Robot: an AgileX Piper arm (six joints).
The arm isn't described. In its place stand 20 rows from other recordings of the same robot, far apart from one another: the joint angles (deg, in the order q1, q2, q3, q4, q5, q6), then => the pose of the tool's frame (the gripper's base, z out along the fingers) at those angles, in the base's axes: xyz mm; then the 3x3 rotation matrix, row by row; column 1 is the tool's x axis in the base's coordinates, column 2 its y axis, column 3 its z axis.
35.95 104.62 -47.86 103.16 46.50 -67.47 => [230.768 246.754 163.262], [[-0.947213 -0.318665 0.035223], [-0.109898 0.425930 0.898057], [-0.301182 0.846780 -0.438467]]
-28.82 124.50 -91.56 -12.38 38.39 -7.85 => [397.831 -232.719 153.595], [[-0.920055 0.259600 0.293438], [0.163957 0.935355 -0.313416], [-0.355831 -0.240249 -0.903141]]
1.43 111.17 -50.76 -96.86 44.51 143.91 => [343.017 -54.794 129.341], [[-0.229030 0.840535 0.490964], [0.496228 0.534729 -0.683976], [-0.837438 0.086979 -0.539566]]
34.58 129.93 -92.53 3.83 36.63 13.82 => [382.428 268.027 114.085], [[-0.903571 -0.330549 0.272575], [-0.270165 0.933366 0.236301], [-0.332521 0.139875 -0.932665]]
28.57 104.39 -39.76 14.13 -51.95 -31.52 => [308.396 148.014 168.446], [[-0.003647 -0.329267 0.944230], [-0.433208 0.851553 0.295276], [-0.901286 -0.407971 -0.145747]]
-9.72 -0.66 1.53 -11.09 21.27 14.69 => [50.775 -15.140 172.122], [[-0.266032 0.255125 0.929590], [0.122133 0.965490 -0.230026], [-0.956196 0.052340 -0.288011]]
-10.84 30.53 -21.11 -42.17 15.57 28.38 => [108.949 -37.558 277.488], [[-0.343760 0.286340 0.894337], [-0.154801 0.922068 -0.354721], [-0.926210 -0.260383 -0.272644]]
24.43 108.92 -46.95 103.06 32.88 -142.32 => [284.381 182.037 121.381], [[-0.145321 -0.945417 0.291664], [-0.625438 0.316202 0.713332], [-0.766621 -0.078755 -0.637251]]
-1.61 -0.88 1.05 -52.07 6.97 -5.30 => [55.361 -10.270 201.114], [[-0.098884 0.074794 0.992284], [-0.833917 0.537861 -0.123644], [-0.542959 -0.839709 0.009186]]
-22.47 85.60 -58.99 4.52 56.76 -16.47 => [257.783 -100.128 246.695], [[-0.967219 0.139333 0.212306], [0.139019 0.990153 -0.016482], [-0.212512 0.013573 -0.977064]]
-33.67 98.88 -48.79 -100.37 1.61 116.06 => [280.634 -189.969 169.878], [[-0.410377 0.707829 0.574950], [0.598116 0.684851 -0.416218], [-0.688366 0.173081 -0.704411]]
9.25 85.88 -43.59 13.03 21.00 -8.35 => [274.550 52.163 196.256], [[-0.846879 -0.146308 0.511263], [-0.070269 0.983766 0.165127], [-0.527122 0.103917 -0.843412]]
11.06 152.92 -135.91 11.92 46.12 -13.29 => [554.060 122.105 110.585], [[-0.801494 -0.338829 0.492750], [-0.243876 0.937558 0.248011], [-0.546015 0.078609 -0.834079]]
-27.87 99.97 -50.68 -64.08 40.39 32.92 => [252.229 -193.373 168.228], [[-0.976218 0.214008 0.034635], [0.134467 0.723046 -0.677587], [-0.170052 -0.656815 -0.734627]]
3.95 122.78 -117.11 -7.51 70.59 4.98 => [465.261 20.882 273.117], [[-0.944238 0.012186 0.329038], [-0.022305 0.994652 -0.100844], [-0.328507 -0.102560 -0.938917]]
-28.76 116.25 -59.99 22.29 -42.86 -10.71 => [356.898 -222.663 161.168], [[-0.088574 0.700293 0.708339], [0.164094 0.711677 -0.683073], [-0.982460 0.055732 -0.177950]]
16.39 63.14 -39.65 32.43 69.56 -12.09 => [139.579 88.719 255.357], [[-0.957307 -0.281732 -0.064740], [-0.274959 0.818307 0.504748], [-0.089227 0.500999 -0.860836]]
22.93 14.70 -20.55 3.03 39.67 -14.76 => [52.667 25.614 256.998], [[-0.343420 -0.502291 0.793578], [-0.378801 0.847270 0.372349], [-0.859402 -0.172736 -0.481238]]
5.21 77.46 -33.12 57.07 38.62 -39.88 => [214.410 67.421 196.131], [[-0.928477 -0.149561 0.339943], [0.070659 0.827472 0.557044], [-0.364606 0.541222 -0.757721]]
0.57 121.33 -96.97 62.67 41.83 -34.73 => [477.853 58.672 232.976], [[-0.780903 -0.188500 0.595532], [0.274707 0.752605 0.598433], [-0.561005 0.630915 -0.535929]]
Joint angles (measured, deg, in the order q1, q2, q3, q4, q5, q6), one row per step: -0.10, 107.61, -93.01, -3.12, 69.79, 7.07; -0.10, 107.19, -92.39, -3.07, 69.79, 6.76; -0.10, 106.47, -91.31, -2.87, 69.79, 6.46; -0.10, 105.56, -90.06, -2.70, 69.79, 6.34; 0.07, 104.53, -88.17, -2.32, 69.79, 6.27; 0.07, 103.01, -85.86, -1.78, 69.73, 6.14; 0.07, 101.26, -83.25, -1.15, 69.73, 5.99; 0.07, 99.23, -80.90, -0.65, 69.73, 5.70; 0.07, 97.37, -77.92, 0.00, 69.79, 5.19; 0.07, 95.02, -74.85, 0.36, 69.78, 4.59; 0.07, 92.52, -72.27, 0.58, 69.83, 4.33; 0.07, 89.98, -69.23, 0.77, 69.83, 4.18; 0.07, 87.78, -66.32, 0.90, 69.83, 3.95; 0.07, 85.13, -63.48, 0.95, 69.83, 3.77; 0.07, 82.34, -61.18, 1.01, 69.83, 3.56; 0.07, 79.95, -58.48, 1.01, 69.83, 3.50; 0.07, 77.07, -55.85, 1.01, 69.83, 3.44; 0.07, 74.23, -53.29, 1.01, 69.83, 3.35; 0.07, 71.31, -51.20, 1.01, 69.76, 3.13; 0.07, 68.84, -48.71, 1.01, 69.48, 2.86
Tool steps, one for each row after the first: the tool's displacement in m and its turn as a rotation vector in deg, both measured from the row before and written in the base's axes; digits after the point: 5 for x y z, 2 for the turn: -0.00228, 0.00008, -0.00005, -0.01, 0.22, 0.30; -0.00396, 0.00030, -0.00020, 0.14, 0.37, 0.26; -0.00481, 0.00026, 0.00023, 0.15, 0.35, 0.09; -0.00645, 0.00168, -0.00201, 0.36, 0.86, 0.17; -0.00859, 0.00079, -0.00087, 0.51, 0.74, 0.02; -0.01004, 0.00093, -0.00099, 0.59, 0.86, 0.01; -0.01031, 0.00073, 0.00166, 0.45, 0.32, 0.17; -0.01152, 0.00095, -0.00251, 0.57, 1.18, 0.35; -0.01300, 0.00052, -0.00040, 0.29, 0.71, 0.51; -0.01245, 0.00031, 0.00213, 0.19, 0.13, 0.20; -0.01367, 0.00027, -0.00024, 0.17, 0.50, 0.10; -0.01259, 0.00018, -0.00187, 0.11, 0.71, 0.19; -0.01361, 0.00006, 0.00014, 0.04, 0.19, 0.17; -0.01267, 0.00007, 0.00253, 0.04, -0.49, 0.19; -0.01264, -0.00002, -0.00159, 0.00, 0.31, 0.06; -0.01368, -0.00002, 0.00018, 0.00, -0.25, 0.06; -0.01335, -0.00002, -0.00038, -0.01, -0.28, 0.09; -0.01224, -0.00002, 0.00132, -0.02, -0.90, 0.22; -0.01162, -0.00002, -0.00263, -0.03, -0.26, 0.26
